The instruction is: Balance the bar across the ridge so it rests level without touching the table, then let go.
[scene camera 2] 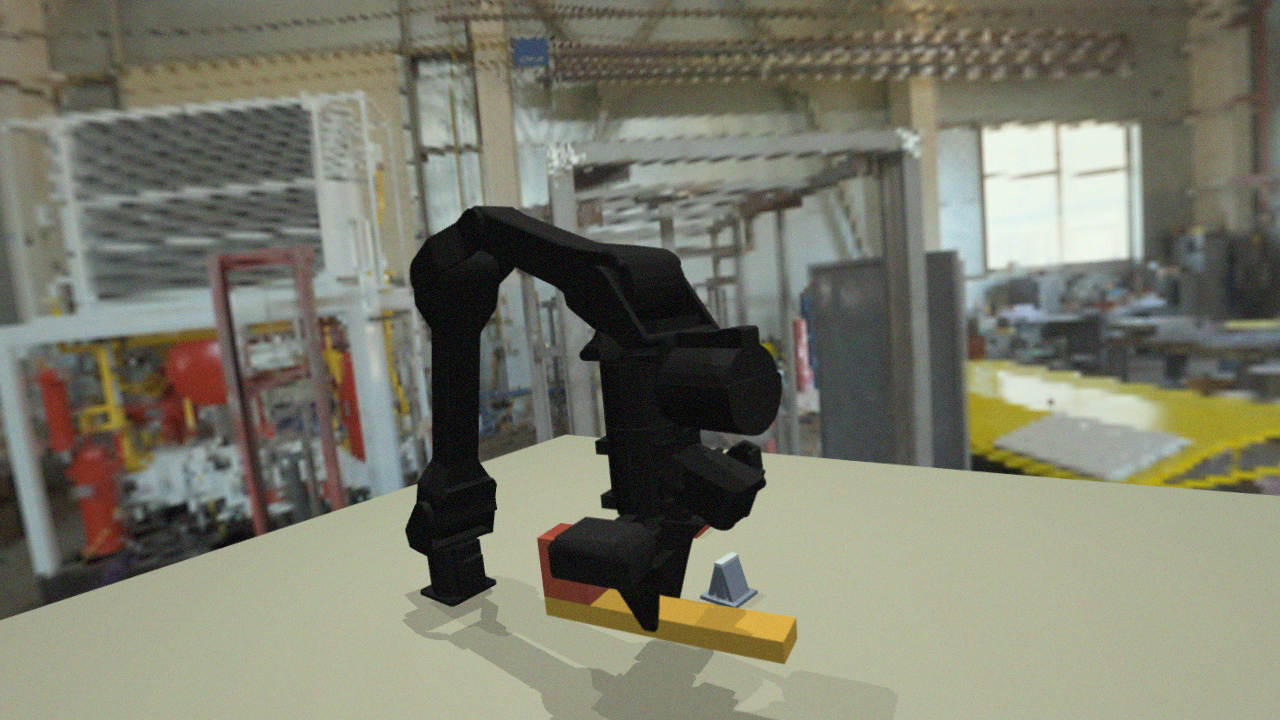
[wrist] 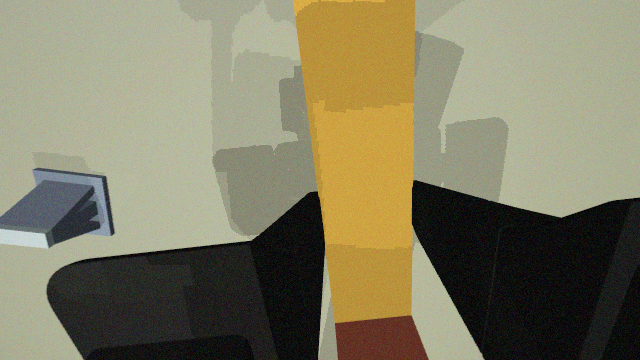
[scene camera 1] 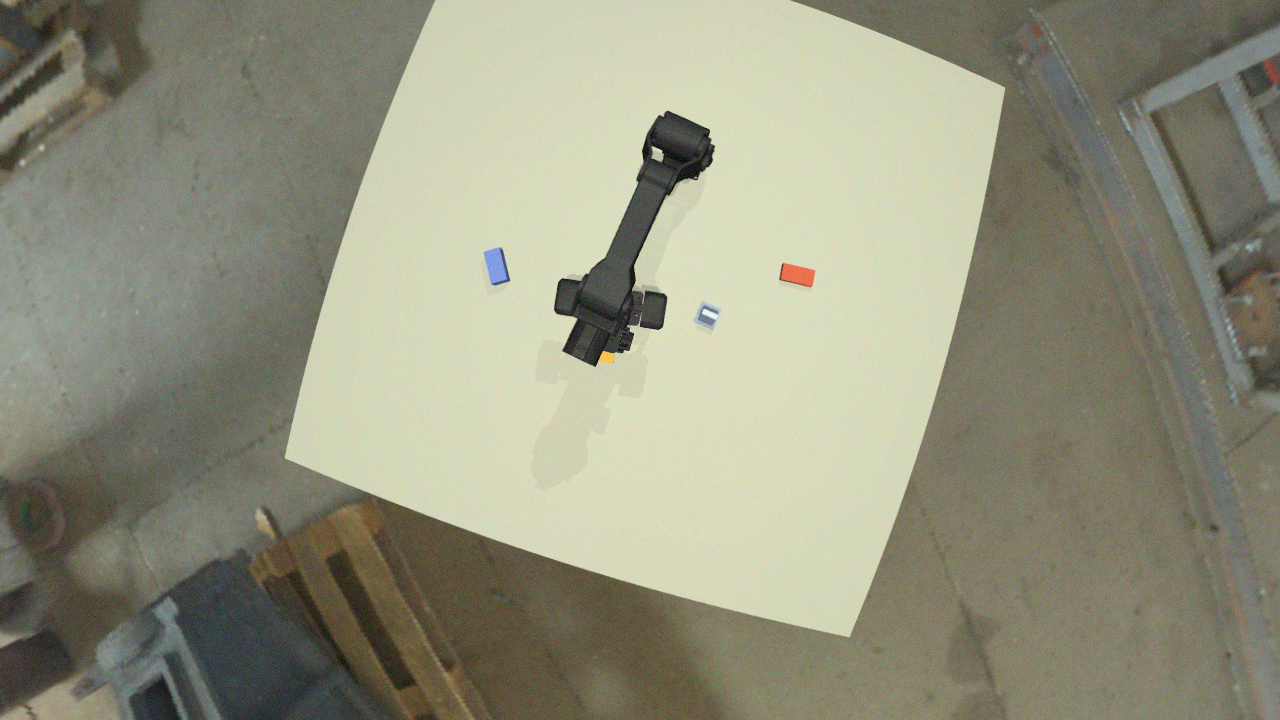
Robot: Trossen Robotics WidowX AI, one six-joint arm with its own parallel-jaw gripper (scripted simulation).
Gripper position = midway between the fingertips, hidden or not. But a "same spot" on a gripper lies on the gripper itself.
The gripper shows in scene camera 2, in the wrist view and in scene camera 1 [613, 307]. The same spot on the gripper: [scene camera 2: 674, 535] is [wrist: 293, 318].
